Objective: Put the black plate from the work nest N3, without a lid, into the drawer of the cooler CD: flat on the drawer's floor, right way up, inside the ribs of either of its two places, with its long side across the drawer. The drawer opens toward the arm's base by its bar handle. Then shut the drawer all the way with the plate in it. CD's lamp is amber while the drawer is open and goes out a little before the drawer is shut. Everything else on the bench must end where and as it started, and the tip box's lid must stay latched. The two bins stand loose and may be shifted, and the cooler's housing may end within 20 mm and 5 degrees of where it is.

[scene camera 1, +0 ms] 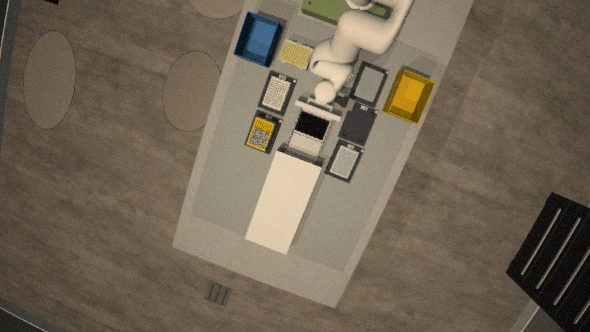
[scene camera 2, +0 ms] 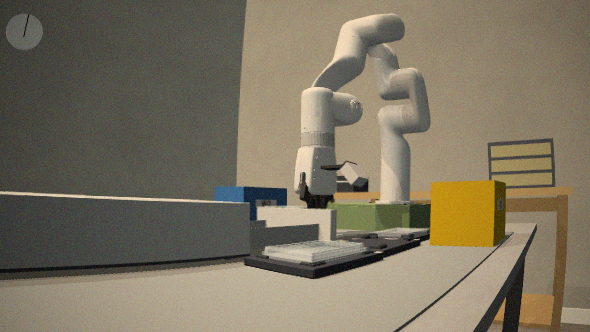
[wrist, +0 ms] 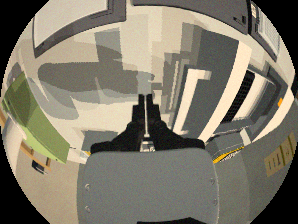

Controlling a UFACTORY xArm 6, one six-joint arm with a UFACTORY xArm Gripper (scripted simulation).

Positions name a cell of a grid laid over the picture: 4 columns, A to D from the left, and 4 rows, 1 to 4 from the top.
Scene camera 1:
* cooler CD: B3
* yellow bin: C2
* blue bin: B1
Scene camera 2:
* cooler CD: A3
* yellow bin: D3
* blue bin: B3
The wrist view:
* my gripper: B2
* cooler CD: D3
